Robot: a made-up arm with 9 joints. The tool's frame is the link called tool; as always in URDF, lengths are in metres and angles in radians. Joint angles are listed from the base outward. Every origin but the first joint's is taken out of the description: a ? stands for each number. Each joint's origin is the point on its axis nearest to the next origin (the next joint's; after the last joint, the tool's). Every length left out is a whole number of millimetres.
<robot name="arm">
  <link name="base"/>
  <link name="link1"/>
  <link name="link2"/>
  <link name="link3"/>
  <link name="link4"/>
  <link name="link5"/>
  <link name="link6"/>
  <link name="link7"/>
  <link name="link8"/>
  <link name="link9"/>
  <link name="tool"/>
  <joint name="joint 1" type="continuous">
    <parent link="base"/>
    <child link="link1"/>
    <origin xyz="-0.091 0 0.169"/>
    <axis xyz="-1 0 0"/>
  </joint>
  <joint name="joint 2" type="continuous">
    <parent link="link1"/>
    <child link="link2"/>
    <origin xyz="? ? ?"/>
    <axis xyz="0 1 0"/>
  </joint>
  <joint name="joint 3" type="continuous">
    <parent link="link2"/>
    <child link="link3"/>
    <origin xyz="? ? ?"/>
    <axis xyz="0 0 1"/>
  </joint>
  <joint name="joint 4" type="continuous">
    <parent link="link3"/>
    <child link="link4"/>
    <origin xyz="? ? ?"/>
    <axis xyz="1 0 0"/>
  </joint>
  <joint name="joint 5" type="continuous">
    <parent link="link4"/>
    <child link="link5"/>
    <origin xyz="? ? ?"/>
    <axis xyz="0 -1 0"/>
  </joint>
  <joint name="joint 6" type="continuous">
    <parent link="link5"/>
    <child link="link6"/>
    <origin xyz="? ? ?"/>
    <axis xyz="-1 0 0"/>
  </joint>
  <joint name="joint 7" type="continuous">
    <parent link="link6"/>
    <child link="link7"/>
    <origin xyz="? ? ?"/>
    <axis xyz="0 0 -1"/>
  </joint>
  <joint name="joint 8" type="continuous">
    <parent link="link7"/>
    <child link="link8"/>
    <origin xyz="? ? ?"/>
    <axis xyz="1 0 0"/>
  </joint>
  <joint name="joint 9" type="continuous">
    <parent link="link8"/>
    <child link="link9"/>
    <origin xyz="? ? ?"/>
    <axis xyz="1 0 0"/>
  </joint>
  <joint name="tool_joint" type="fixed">
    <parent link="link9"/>
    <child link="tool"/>
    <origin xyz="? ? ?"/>
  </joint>
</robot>
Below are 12 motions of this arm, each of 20 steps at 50 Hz.
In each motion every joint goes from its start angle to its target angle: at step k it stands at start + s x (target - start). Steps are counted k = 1, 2, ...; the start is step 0. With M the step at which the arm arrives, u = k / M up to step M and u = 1 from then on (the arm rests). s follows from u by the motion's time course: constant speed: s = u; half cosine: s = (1 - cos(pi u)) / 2; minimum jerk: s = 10 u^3 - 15 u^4 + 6 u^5.
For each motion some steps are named. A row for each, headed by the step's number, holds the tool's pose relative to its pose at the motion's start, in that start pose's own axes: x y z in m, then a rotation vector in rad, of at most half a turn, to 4 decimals.
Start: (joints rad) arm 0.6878 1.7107 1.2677 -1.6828 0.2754 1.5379 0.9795 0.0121 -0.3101
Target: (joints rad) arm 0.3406 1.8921 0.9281 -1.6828 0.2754 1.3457 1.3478 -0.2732 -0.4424
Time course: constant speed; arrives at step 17
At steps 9, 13, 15, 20:
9: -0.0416 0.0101 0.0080 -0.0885 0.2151 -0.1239
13: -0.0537 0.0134 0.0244 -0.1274 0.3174 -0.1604
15: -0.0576 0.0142 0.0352 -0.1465 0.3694 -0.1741
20: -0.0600 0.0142 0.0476 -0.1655 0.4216 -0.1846

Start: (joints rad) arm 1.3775 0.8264 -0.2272 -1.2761 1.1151 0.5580 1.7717 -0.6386 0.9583
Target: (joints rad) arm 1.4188 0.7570 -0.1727 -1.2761 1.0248 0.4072 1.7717 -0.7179 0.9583
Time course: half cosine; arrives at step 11
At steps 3, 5, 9, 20:
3: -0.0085 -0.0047 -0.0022 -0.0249 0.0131 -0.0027
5: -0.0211 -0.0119 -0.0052 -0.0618 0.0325 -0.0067
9: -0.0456 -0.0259 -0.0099 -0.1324 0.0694 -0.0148
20: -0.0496 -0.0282 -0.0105 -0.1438 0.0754 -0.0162

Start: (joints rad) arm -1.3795 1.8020 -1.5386 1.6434 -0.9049 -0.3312 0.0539 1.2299 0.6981
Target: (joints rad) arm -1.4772 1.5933 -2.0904 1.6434 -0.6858 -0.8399 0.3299 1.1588 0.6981
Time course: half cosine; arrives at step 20
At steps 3, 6, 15, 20:
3: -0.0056 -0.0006 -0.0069 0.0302 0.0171 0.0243
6: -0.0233 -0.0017 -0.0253 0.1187 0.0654 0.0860
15: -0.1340 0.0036 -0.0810 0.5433 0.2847 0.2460
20: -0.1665 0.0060 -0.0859 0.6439 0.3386 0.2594

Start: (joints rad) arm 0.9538 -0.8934 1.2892 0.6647 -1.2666 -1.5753 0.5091 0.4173 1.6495
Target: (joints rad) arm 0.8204 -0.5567 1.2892 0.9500 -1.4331 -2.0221 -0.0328 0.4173 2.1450
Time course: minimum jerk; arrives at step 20
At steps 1, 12, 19, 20:
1: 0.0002 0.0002 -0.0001 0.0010 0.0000 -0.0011
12: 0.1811 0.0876 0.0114 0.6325 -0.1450 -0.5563
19: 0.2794 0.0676 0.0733 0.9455 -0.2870 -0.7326
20: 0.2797 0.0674 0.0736 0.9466 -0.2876 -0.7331

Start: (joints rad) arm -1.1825 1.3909 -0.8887 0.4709 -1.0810 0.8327 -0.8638 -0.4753 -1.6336
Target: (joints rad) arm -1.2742 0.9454 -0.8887 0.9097 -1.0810 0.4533 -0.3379 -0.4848 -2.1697
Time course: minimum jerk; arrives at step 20
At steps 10, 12, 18, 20:
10: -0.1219 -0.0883 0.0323 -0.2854 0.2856 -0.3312
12: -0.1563 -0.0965 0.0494 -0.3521 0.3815 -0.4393
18: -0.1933 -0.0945 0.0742 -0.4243 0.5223 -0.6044
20: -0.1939 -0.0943 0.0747 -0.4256 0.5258 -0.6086

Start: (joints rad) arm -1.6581 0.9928 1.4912 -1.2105 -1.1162 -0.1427 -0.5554 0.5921 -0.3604
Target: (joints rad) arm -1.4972 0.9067 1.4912 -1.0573 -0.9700 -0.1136 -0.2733 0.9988 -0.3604
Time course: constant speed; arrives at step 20
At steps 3, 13, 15, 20:
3: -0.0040 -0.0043 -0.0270 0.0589 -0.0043 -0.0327
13: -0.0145 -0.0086 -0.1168 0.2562 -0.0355 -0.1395
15: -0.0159 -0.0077 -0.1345 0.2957 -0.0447 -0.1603
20: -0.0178 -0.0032 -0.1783 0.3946 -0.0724 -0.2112

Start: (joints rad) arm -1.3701 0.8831 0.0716 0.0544 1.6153 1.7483 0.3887 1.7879 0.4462
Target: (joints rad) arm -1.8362 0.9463 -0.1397 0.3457 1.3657 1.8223 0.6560 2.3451 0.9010
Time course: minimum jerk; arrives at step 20
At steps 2, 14, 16, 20:
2: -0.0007 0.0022 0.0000 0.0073 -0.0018 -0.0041
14: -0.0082 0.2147 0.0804 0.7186 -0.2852 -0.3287
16: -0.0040 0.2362 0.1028 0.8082 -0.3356 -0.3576
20: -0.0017 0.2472 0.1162 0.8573 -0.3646 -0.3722

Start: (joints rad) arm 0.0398 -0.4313 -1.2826 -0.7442 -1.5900 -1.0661 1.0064 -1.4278 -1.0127
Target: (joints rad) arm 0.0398 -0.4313 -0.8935 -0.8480 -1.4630 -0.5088 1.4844 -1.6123 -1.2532
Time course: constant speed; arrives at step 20
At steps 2, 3, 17, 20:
2: -0.0343 -0.0077 0.0125 -0.0607 0.0800 -0.0396
3: -0.0511 -0.0104 0.0194 -0.0890 0.1212 -0.0582
17: -0.2410 0.0059 0.1281 -0.3157 0.7577 -0.2212
20: -0.2695 0.0168 0.1469 -0.3187 0.8985 -0.2308

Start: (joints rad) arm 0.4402 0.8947 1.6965 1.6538 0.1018 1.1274 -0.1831 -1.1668 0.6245
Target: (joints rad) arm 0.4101 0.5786 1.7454 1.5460 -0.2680 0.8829 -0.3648 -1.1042 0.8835
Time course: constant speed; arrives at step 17
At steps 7, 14, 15, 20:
7: 0.0279 0.0032 0.0437 0.0789 -0.0118 0.2532
14: 0.0184 0.0145 0.0897 0.1696 0.0575 0.4976
15: 0.0142 0.0159 0.0966 0.1835 0.0739 0.5305
20: 0.0037 0.0185 0.1108 0.2119 0.1112 0.5942

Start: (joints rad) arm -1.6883 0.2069 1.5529 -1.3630 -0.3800 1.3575 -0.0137 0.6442 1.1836
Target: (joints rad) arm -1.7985 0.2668 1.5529 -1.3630 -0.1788 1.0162 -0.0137 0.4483 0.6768
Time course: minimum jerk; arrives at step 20
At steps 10, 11, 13, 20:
10: -0.0183 -0.1312 0.0332 -0.1352 -0.1281 0.0144
11: -0.0216 -0.1545 0.0389 -0.1607 -0.1527 0.0142
13: -0.0275 -0.1963 0.0492 -0.2079 -0.1983 0.0113
20: -0.0357 -0.2512 0.0630 -0.2730 -0.2613 0.0021

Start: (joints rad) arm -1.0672 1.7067 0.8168 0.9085 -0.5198 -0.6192 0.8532 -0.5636 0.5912
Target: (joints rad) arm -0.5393 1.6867 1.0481 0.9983 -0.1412 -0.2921 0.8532 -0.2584 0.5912
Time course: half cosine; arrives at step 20
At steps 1, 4, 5, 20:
1: 0.0002 -0.0004 0.0019 0.0038 -0.0029 0.0022
4: 0.0029 -0.0072 0.0290 0.0598 -0.0455 0.0331
5: 0.0043 -0.0114 0.0445 0.0920 -0.0699 0.0505
20: 0.0037 -0.1299 0.3026 0.6530 -0.4930 0.3166

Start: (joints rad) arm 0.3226 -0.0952 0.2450 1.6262 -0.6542 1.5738 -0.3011 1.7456 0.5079
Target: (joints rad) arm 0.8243 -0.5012 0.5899 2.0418 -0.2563 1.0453 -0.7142 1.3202 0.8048
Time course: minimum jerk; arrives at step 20
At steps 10, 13, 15, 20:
10: -0.0184 0.0567 0.0194 0.0673 0.2339 -0.0940
13: -0.0380 0.0761 0.0149 0.1318 0.3580 -0.1567
15: -0.0517 0.0839 0.0103 0.1720 0.4154 -0.1883
20: -0.0647 0.0896 0.0061 0.2072 0.4575 -0.2122

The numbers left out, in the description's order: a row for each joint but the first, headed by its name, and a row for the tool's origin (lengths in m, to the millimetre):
joint 2: 0 0.367 -0.267
joint 3: -0.025 0 -0.143
joint 4: 0.14 -0.036 0
joint 5: 0 -0.186 0.102
joint 6: 0.11 0 0.234
joint 7: 0 0.02 -0.298
joint 8: 0.04 -0.109 0
joint 9: 0 -0.092 0.337
tool: 0 -0.098 -0.38

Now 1 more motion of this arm.
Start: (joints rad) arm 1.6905 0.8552 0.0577 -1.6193 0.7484 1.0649 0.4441 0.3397 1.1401
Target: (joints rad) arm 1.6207 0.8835 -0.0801 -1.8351 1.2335 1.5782 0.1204 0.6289 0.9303
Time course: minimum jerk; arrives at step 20
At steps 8, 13, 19, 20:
8: 0.0111 0.0076 0.0675 -0.1151 -0.0076 0.1611
13: 0.0181 0.0272 0.1652 -0.2920 -0.0370 0.3384
19: 0.0152 0.0402 0.2162 -0.3867 -0.0633 0.4054
20: 0.0152 0.0402 0.2165 -0.3872 -0.0634 0.4057

